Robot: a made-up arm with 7 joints.
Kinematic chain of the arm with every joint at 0, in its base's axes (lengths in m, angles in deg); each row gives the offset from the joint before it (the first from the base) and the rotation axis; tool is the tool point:
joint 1: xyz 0 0 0 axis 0 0.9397 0.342
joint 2: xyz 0 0 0 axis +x
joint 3: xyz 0 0 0 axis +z
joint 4: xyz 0.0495 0 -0.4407 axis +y
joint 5: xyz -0.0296 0 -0.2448 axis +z
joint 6: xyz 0 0 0 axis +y
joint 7: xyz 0 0 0 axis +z
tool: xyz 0 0 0
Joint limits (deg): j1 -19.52..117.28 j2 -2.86..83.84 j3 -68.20..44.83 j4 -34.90..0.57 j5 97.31..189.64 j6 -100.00..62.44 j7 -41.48..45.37
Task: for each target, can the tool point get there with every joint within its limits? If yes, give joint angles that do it. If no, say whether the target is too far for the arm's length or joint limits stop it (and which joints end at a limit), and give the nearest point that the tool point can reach.
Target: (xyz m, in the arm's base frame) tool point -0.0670 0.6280 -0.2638
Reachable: yes | joints 24.09 63.03 24.62 -28.55 123.66 46.63 -18.19
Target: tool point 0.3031 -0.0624 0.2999
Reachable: no: joint limits stop it (at a limit: joint 1, joint 2, joint 4) | nearest point 0.2162 0.6408 0.0593 | short by 0.748 m
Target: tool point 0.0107 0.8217 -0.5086
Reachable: no: too far | nearest point 0.0076 0.5867 -0.3632 | short by 0.276 m
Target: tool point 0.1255 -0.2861 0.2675
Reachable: no: joint limits stop it (at a limit: joint 1, joint 2, joint 3, joint 4) | nearest point -0.5144 -0.4403 0.0485 | short by 0.694 m
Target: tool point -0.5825 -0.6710 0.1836
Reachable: no: too far | nearest point -0.5318 -0.4262 0.0784 | short by 0.271 m
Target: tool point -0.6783 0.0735 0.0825
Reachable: yes | joints 99.74 37.00 -58.99 -24.12 171.81 -52.94 -1.98
